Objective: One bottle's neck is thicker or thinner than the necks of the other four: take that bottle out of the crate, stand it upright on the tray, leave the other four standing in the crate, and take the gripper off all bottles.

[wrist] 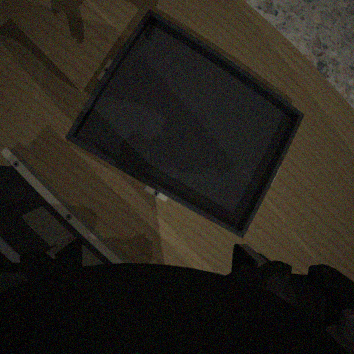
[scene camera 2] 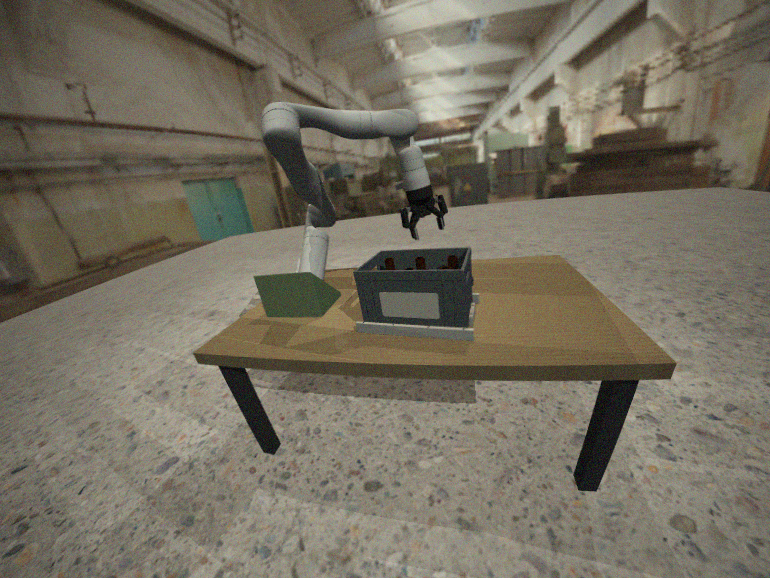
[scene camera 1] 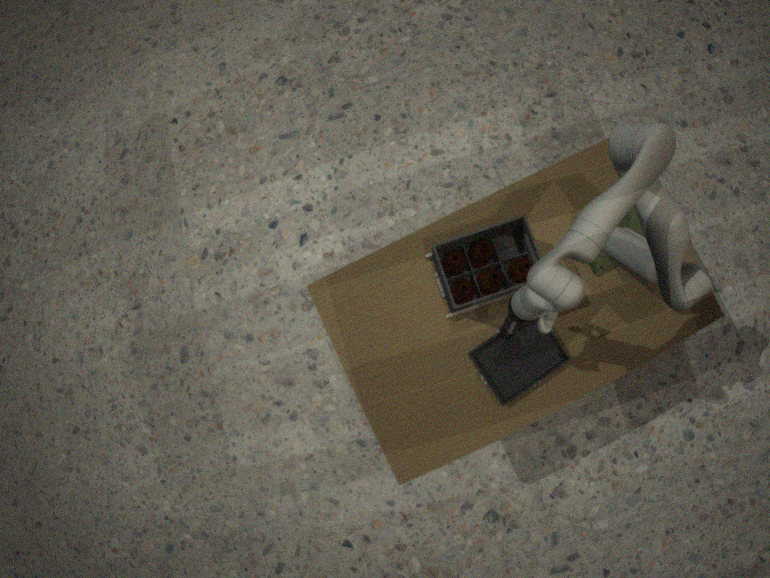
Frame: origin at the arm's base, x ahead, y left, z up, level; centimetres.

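Seen in the pictures: gripper, between the fingertips: [wrist: 156, 258] [scene camera 2: 429, 234] [scene camera 1: 510, 316]; arm's base, origin of its link: [scene camera 2: 310, 285] [scene camera 1: 613, 240].
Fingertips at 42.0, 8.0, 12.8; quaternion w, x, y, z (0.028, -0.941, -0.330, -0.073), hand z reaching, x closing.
Observation:
Pixels of each thing's top centre, then the offset from my fingertips to it, as dx, dy, dz. "spot": a spot on its surface instead. Level surfaces: height alone.
- grey crate, centre of its top: [scene camera 2: 414, 258] [scene camera 1: 490, 260] -1.8, -15.7, -2.7
- dark tray, a spot on its surface: [wrist: 200, 115] [scene camera 1: 520, 361] spot: -1.7, +14.6, -19.7
- table, height of its surface: dz -20.2
The grey crate [scene camera 1: 442, 273] [scene camera 2: 366, 298] [wrist: 15, 187] stands on the table with five brown bottles in its six compartments: a row of three [scene camera 1: 462, 289] [scene camera 1: 490, 279] [scene camera 1: 518, 270] on the tray side, and two [scene camera 1: 455, 262] [scene camera 1: 482, 251] in the other row. The compartment at that row's right end is empty. Three necks rise near the rim in scene camera 2; which neck differs I cannot tell. The dark tray [scene camera 1: 522, 367] [wrist: 200, 115] is empty; the crate hides it in scene camera 2. My gripper [scene camera 1: 507, 330] [scene camera 2: 429, 231] is open and empty, high above the table between crate and tray.
A green angular block [scene camera 1: 602, 263] [scene camera 2: 289, 295] stands on the table [scene camera 1: 385, 348] [scene camera 2: 534, 323] near the arm's base. Pale rails [scene camera 2: 413, 330] [wrist: 55, 205] run along the crate's foot. The crate's walls stand high around the bottles.

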